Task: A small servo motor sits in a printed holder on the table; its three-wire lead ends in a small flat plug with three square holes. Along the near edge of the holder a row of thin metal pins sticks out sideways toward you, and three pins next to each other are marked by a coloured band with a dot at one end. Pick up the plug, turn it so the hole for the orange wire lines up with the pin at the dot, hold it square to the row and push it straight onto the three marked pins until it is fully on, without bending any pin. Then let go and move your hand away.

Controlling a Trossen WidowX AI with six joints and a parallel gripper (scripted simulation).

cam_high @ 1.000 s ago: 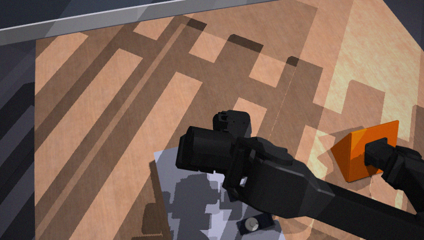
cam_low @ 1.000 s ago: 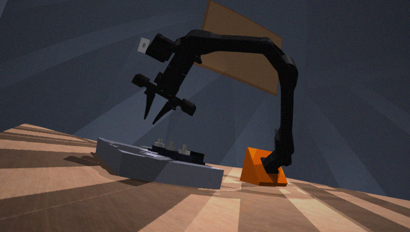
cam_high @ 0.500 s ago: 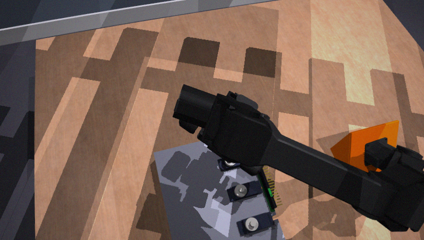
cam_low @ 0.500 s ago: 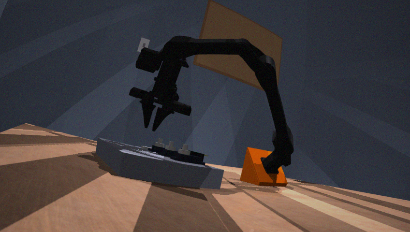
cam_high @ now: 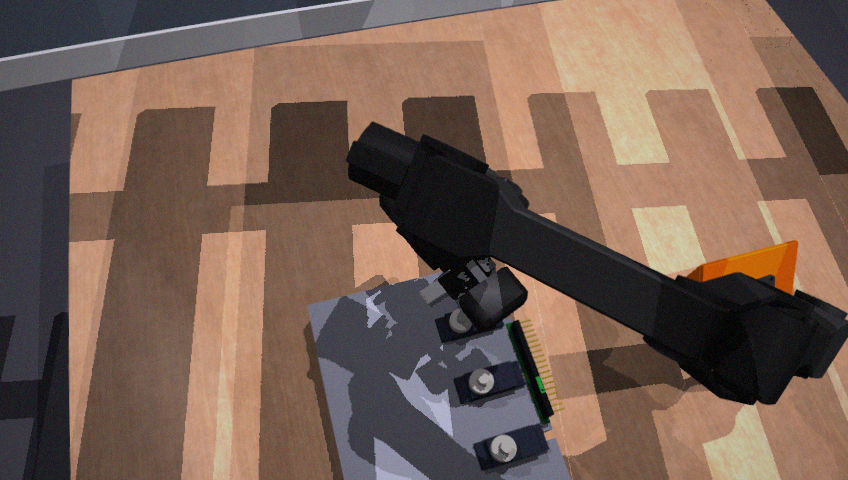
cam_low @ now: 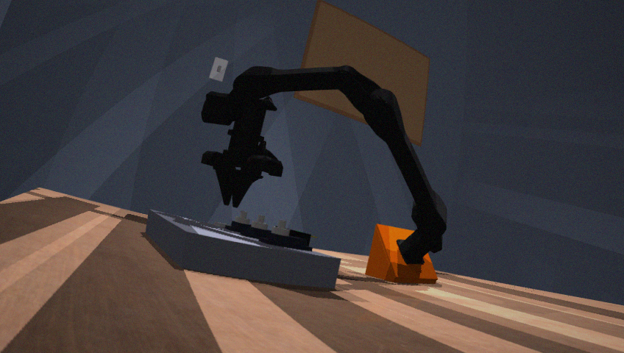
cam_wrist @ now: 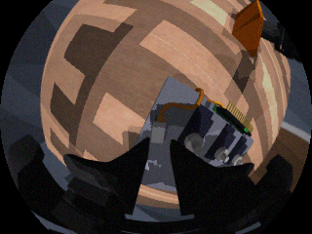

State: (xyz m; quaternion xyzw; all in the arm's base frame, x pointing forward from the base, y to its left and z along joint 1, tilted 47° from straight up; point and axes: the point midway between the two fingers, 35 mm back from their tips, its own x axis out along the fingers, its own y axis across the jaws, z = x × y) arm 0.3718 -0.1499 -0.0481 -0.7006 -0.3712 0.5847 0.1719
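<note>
Right now my gripper tip is 150 mm to the right of the green band, 70 mm past it and 20 mm above it. From my gripper tip the other things lie so: grey printed holder (130 mm to the left, 90 mm ahead, 70 mm below).
</note>
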